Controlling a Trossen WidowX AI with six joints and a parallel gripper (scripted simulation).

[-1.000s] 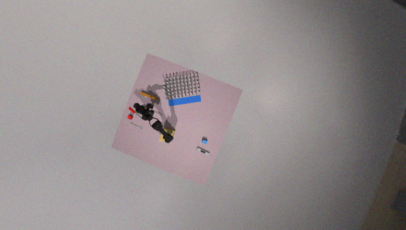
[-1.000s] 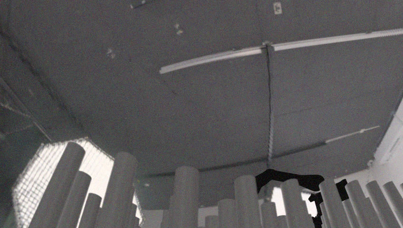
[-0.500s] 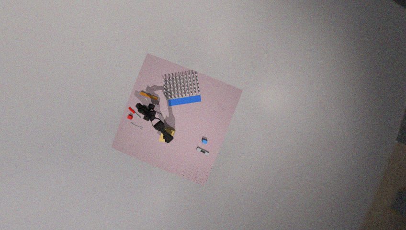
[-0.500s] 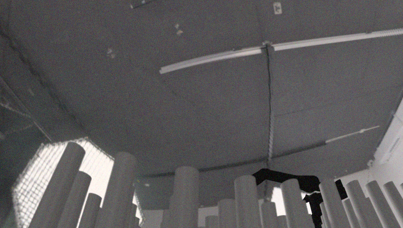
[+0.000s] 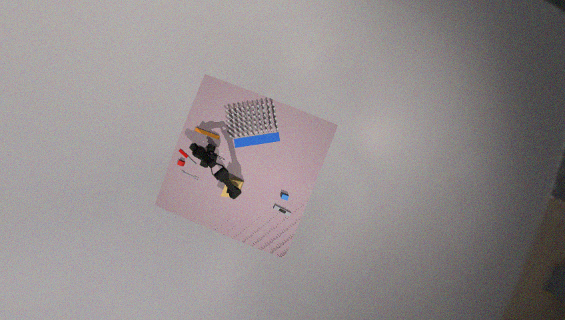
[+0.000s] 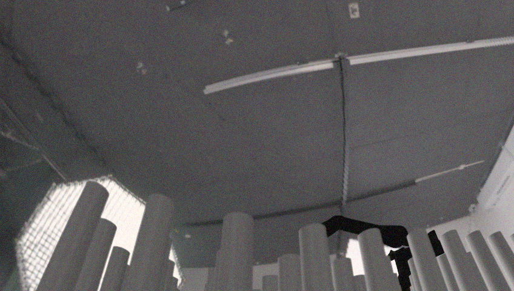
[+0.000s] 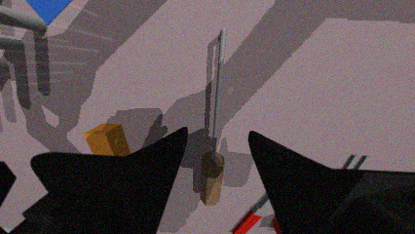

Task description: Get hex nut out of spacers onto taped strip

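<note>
Right now my gripper tip is 60 mm above the thin grey rod and 20 mm to the right of it. Round my gripper tip: red-handled tool: 240 mm to the left, 90 mm behind, 60 mm below; red block: 280 mm to the left, 150 mm behind, 50 mm below; orange bar: 170 mm ahead, 130 mm to the left, 50 mm below.
</note>
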